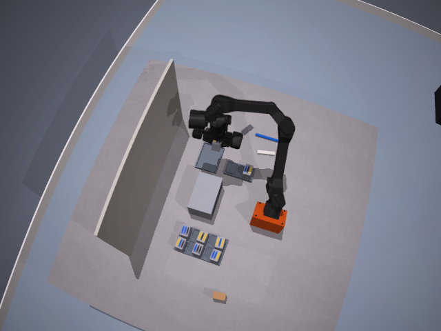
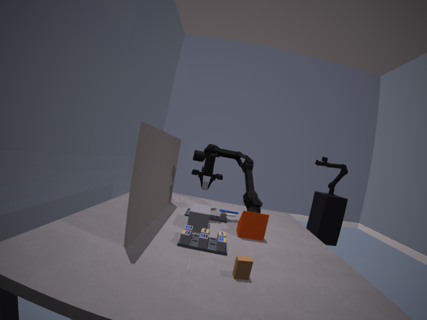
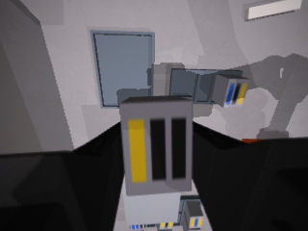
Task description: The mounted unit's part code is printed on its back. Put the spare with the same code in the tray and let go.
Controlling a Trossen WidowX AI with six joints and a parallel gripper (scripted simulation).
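Right now the blue-grey tray is 4 cm ahead of my gripper tip, 1 cm to the right of it and 17 cm below it. Round my gripper tip: rack: 11 cm behind, 1 cm to the left, 17 cm below; dark plate: 8 cm behind, 20 cm to the right, 17 cm below; grey mounted unit: 1 cm behind, 19 cm to the left, 12 cm below.
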